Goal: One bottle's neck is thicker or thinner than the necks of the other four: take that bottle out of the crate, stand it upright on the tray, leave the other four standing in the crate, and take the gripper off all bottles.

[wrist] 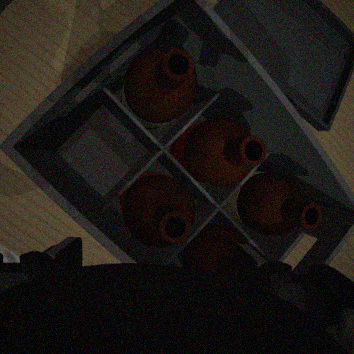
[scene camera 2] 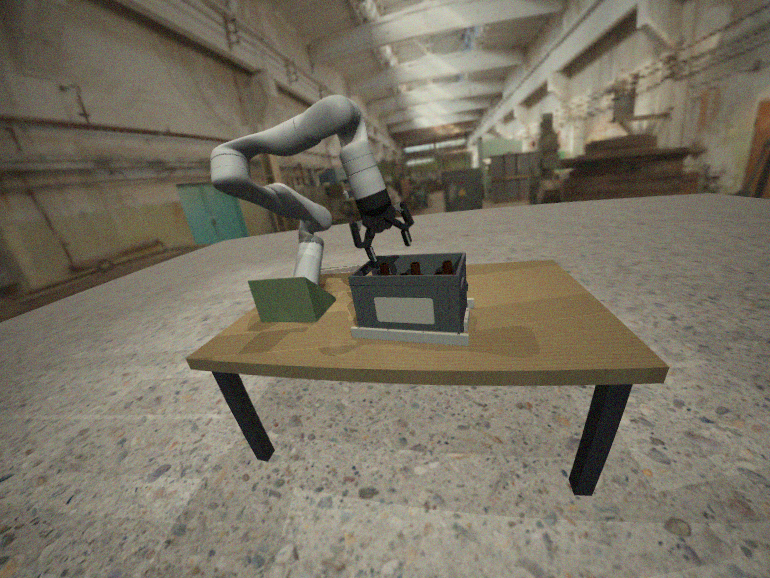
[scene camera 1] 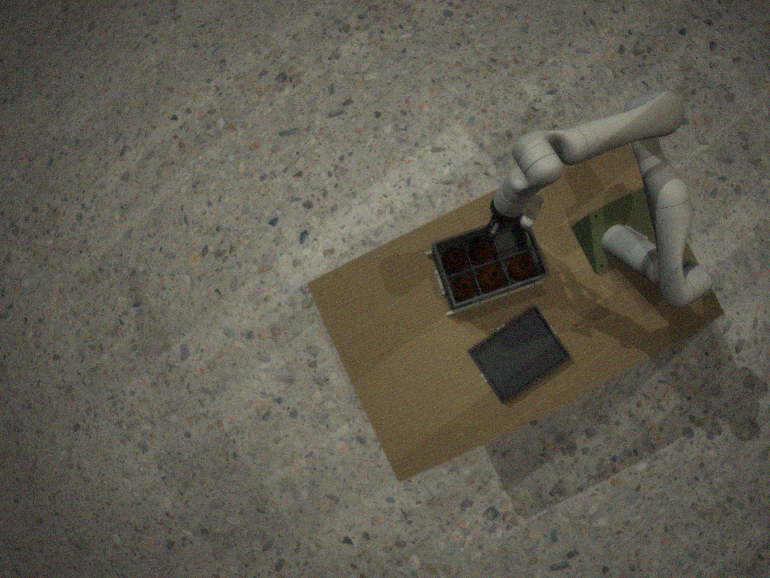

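Where they show: gripper, fingertip midpoint: [wrist: 156,258] [scene camera 2: 392,253] [scene camera 1: 491,228]; arm's base, link origin: [scene camera 2: 304,290] [scene camera 1: 614,238].
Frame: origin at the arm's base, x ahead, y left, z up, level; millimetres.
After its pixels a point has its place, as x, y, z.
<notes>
The grey crate [scene camera 1: 497,293] @(407, 15, 14) [scene camera 2: 363,304] @(289, -162, 24) [wrist: 260,72] @(366, 14, 101) has six compartments. Five brown bottles stand in it: three in the tray-side row [scene camera 1: 521,266] @(325, -27, 71) [scene camera 1: 491,278] @(417, -28, 71) [scene camera 1: 463,288] @(502, -31, 89), two in the other row [scene camera 1: 482,250] @(405, -113, 54) [scene camera 1: 454,258] @(492, -116, 89). The compartment at that row's arm-side end is empty. In the wrist view the mouths of the tray-side end bottle [wrist: 160,85] @(315, -40, 58) and the bottle beside the empty compartment [wrist: 157,210] @(384, -123, 63) look widest; the slant leaves the odd neck unclear. My gripper [scene camera 1: 510,227] [scene camera 2: 390,248] @(378, -142, 150) [wrist: 156,258] @(378, -142, 150) is open and empty above the crate, partly hiding one bottle [wrist: 215,250] @(461, -118, 47). The dark tray [scene camera 1: 519,354] @(401, 213, -69) [wrist: 310,65] @(461, 211, -69) bears no bottle.
The crate stands between low pale strips on the wooden table [scene camera 1: 410,404] @(772, 231, -74) [scene camera 2: 559,335] @(766, -139, -74). A green wedge-shaped block [scene camera 1: 587,239] @(77, -30, -8) [scene camera 2: 282,300] @(-24, -98, 7) stands between the crate and the arm's base. The crate walls and thin dividers rise around the bottles.
</notes>
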